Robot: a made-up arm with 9 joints. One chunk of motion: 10 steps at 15 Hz.
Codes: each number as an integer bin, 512 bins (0 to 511) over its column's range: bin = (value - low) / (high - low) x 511, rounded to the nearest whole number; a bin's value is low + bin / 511 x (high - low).
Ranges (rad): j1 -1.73..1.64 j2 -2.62..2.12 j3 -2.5..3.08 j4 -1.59..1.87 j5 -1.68..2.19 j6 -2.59..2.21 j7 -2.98..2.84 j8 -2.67..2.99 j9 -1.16..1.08
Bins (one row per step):
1: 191 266 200 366 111 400 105 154 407
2: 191 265 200 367 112 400 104 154 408
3: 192 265 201 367 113 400 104 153 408
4: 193 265 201 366 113 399 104 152 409
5: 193 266 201 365 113 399 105 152 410
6: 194 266 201 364 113 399 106 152 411
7: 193 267 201 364 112 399 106 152 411
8: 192 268 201 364 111 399 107 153 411
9: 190 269 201 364 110 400 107 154 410
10: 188 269 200 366 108 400 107 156 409
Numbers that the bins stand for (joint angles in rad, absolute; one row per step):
1: -0.4704 -0.1526 -0.3160 0.8882 -0.8394 1.1673 -1.7841 -0.9642 0.6241
2: -0.4704 -0.1619 -0.3160 0.8950 -0.8318 1.1673 -1.7955 -0.9642 0.6285
3: -0.4638 -0.1619 -0.3051 0.8950 -0.8242 1.1673 -1.7955 -0.9753 0.6285
4: -0.4572 -0.1619 -0.3051 0.8882 -0.8242 1.1579 -1.7955 -0.9864 0.6329
5: -0.4572 -0.1526 -0.3051 0.8814 -0.8242 1.1579 -1.7841 -0.9864 0.6373
6: -0.4506 -0.1526 -0.3051 0.8747 -0.8242 1.1579 -1.7727 -0.9864 0.6416
7: -0.4572 -0.1433 -0.3051 0.8747 -0.8318 1.1579 -1.7727 -0.9864 0.6416
8: -0.4638 -0.1341 -0.3051 0.8747 -0.8394 1.1579 -1.7613 -0.9753 0.6416
9: -0.4770 -0.1248 -0.3051 0.8747 -0.8469 1.1673 -1.7613 -0.9642 0.6373
10: -0.4902 -0.1248 -0.3160 0.8882 -0.8621 1.1673 -1.7613 -0.9421 0.6329

